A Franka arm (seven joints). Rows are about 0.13 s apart.
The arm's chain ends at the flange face. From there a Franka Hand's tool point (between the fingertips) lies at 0.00 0.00 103.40 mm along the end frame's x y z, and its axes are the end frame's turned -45 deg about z.
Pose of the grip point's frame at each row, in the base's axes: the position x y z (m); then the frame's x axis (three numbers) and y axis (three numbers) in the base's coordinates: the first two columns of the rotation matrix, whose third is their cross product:
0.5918, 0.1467, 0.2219, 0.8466, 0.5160, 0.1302, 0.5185, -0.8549, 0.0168
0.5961, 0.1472, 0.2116, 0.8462, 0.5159, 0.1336, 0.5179, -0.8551, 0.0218
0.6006, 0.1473, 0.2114, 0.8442, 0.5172, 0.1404, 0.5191, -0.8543, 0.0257
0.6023, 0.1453, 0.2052, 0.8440, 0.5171, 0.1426, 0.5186, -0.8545, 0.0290
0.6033, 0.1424, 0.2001, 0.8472, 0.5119, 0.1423, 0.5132, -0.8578, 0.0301
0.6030, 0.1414, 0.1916, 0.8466, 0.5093, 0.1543, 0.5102, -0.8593, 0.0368
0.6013, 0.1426, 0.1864, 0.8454, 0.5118, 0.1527, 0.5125, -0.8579, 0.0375
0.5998, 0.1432, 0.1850, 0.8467, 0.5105, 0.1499, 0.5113, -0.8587, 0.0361
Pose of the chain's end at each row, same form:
0.5794, 0.1412, 0.3244, 0.9653, -0.2396, 0.1039, -0.2320, -0.9694, -0.0802
0.5831, 0.1420, 0.3140, 0.9646, -0.2399, 0.1099, -0.2321, -0.9694, -0.0791
0.5868, 0.1420, 0.3137, 0.9640, -0.2384, 0.1175, -0.2299, -0.9698, -0.0811
0.5881, 0.1402, 0.3075, 0.9635, -0.2386, 0.1213, -0.2301, -0.9699, -0.0803
0.5891, 0.1375, 0.3024, 0.9619, -0.2446, 0.1219, -0.2362, -0.9685, -0.0793
0.5874, 0.1365, 0.2937, 0.9594, -0.2475, 0.1351, -0.2379, -0.9677, -0.0831
0.5858, 0.1378, 0.2885, 0.9602, -0.2447, 0.1345, -0.2354, -0.9685, -0.0815
0.5846, 0.1384, 0.2872, 0.9603, -0.2462, 0.1315, -0.2372, -0.9682, -0.0805

